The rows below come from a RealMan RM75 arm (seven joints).
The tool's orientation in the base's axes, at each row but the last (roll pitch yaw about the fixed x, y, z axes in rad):
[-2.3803 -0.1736 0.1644]
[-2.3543 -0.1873 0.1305]
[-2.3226 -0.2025 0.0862]
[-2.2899 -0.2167 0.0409]
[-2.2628 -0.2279 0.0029]
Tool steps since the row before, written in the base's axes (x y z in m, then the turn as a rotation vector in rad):
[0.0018 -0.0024 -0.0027 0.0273 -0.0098 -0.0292]
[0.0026 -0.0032 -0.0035 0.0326 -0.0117 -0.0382]
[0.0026 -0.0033 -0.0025 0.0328 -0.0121 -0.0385]
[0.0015 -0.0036 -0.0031 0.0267 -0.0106 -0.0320]
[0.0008 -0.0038 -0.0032 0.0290 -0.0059 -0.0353]
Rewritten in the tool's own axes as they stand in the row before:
[0.0009 0.0039 0.0003 0.0199 0.0331 0.0142]
[0.0015 0.0052 0.0002 0.0231 0.0418 0.0193]
[0.0018 0.0045 -0.0006 0.0232 0.0424 0.0192]
[0.0007 0.0049 -0.0006 0.0188 0.0355 0.0155]
[0.0000 0.0050 -0.0008 0.0203 0.0353 0.0215]

